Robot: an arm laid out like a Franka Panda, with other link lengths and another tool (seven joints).
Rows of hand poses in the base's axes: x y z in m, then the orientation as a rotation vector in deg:
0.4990, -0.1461, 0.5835, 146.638, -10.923, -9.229
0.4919, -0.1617, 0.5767, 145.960, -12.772, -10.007
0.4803, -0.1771, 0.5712, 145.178, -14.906, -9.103
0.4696, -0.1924, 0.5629, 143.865, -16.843, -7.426
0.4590, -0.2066, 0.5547, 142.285, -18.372, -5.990
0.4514, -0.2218, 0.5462, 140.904, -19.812, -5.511
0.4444, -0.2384, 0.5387, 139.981, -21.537, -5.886
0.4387, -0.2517, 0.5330, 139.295, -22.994, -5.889
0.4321, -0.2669, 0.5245, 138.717, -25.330, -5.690
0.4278, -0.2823, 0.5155, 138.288, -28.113, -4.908
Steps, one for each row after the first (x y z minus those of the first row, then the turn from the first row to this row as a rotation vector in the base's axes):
-0.0071, -0.0156, -0.0068, -0.557, 0.225, -1.497
-0.0187, -0.0310, -0.0123, -1.365, -0.800, -2.850
-0.0294, -0.0463, -0.0206, -2.754, -2.293, -3.916
-0.0400, -0.0605, -0.0288, -4.375, -3.519, -4.757
-0.0476, -0.0757, -0.0373, -5.702, -4.064, -5.745
-0.0546, -0.0923, -0.0448, -6.469, -4.094, -7.122
-0.0603, -0.1056, -0.0505, -7.037, -4.357, -8.221
-0.0669, -0.1208, -0.0590, -7.424, -4.976, -9.923
-0.0712, -0.1362, -0.0680, -7.633, -6.137, -11.826

